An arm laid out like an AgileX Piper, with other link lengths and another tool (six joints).
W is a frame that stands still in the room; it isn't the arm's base.
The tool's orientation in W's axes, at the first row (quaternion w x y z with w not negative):
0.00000, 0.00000, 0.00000, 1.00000
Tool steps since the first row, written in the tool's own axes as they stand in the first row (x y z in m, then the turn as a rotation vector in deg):
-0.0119, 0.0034, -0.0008, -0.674, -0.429, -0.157
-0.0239, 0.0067, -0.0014, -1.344, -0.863, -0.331
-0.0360, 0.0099, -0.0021, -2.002, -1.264, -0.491
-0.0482, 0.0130, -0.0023, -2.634, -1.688, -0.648
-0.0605, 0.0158, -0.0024, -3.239, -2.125, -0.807
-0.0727, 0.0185, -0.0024, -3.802, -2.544, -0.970
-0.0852, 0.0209, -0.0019, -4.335, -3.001, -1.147
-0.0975, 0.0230, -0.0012, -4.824, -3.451, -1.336
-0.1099, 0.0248, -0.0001, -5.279, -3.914, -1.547
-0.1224, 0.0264, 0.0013, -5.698, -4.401, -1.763
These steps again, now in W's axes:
0.0119, -0.0034, -0.0008, 0.674, 0.429, -0.157
0.0239, -0.0067, -0.0014, 1.344, 0.863, -0.331
0.0360, -0.0099, -0.0021, 2.002, 1.264, -0.491
0.0482, -0.0130, -0.0023, 2.634, 1.688, -0.648
0.0605, -0.0158, -0.0024, 3.239, 2.125, -0.807
0.0727, -0.0185, -0.0024, 3.802, 2.544, -0.970
0.0852, -0.0209, -0.0019, 4.335, 3.001, -1.147
0.0975, -0.0230, -0.0012, 4.824, 3.451, -1.336
0.1099, -0.0248, -0.0001, 5.279, 3.914, -1.547
0.1224, -0.0264, 0.0013, 5.698, 4.401, -1.763

